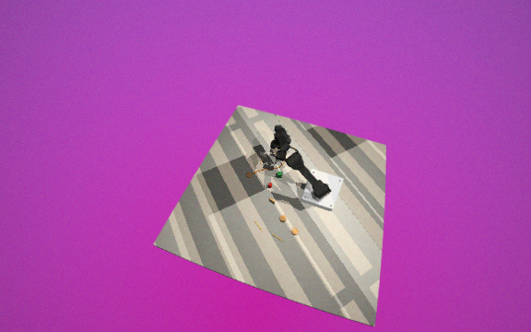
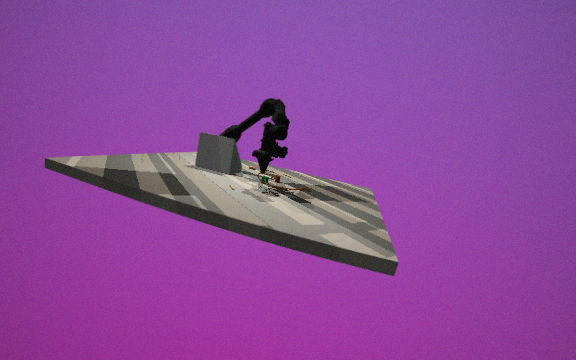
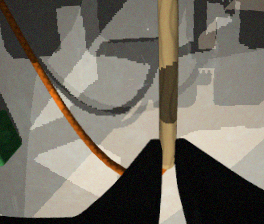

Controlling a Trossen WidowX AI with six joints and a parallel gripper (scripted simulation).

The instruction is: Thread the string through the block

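Right now the thin wooden stick is 1 cm ahead of my gripper tip. From my gripper tip the other things lie so: red object: 22 cm to the left, 5 cm below, 4 cm ahead; then green block: 13 cm to the left, 5 cm below, 1 cm behind; then round wooden button: 19 cm ahead, 17 cm to the left, 6 cm below.
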